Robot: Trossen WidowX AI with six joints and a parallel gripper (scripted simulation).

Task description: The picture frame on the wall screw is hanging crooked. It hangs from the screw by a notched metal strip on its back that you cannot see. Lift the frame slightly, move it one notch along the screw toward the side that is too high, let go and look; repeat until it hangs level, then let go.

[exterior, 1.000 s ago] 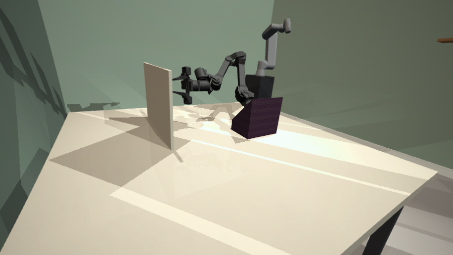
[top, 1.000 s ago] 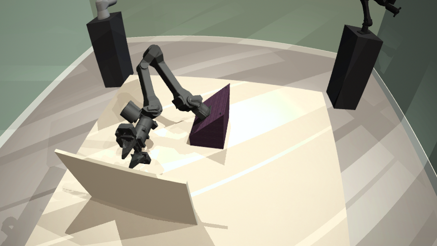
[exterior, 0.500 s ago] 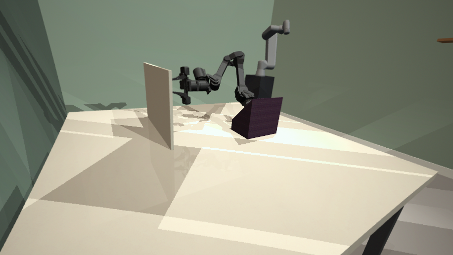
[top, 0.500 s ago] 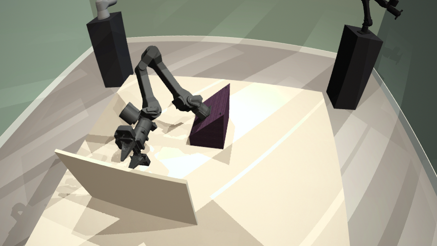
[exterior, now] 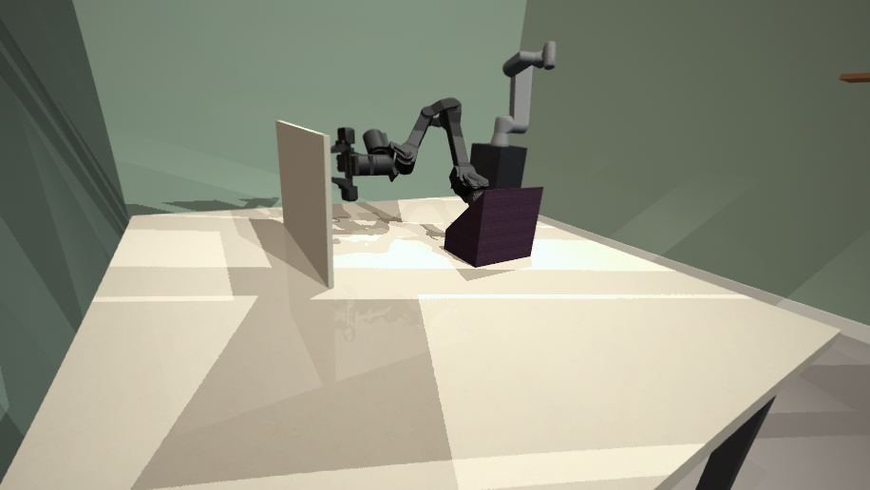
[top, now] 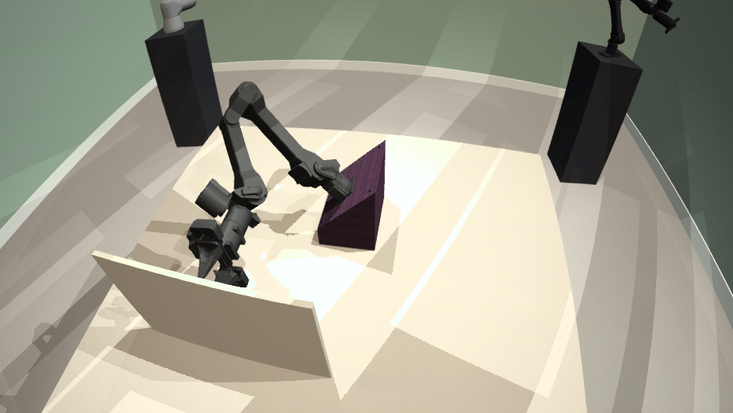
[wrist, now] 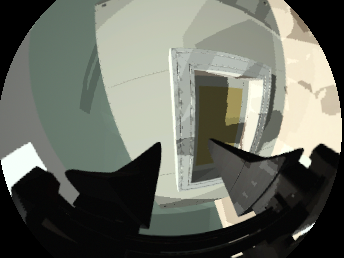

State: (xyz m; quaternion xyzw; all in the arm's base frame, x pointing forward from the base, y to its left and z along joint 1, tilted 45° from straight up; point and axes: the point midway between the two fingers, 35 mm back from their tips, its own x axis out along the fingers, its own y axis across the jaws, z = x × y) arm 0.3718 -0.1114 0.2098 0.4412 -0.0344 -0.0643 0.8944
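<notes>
Right now the picture frame is 20 mm ahead of my gripper tip and 50 mm below it. Round my gripper tip: wall panel (30 mm ahead, 10 mm to the right, 70 mm below).
</notes>
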